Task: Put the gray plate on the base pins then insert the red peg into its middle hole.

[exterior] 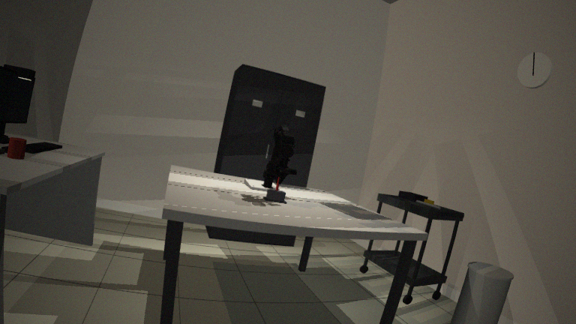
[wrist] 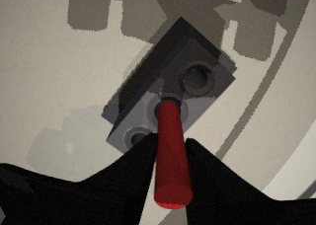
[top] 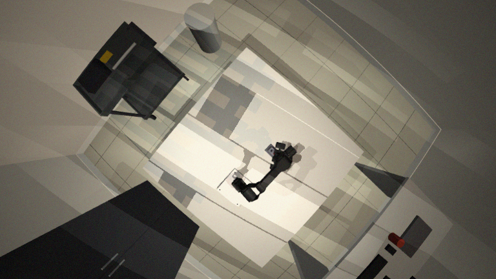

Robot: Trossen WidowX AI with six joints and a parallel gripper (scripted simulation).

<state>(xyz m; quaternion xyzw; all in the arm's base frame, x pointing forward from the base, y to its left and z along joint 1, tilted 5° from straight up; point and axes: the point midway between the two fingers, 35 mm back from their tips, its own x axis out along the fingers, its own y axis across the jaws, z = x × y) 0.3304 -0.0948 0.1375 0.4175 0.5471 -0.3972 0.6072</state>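
My gripper tip is 10 mm above the red peg. The rest, counted from my gripper tip: gray plate 50 mm below; dark base 90 mm below.
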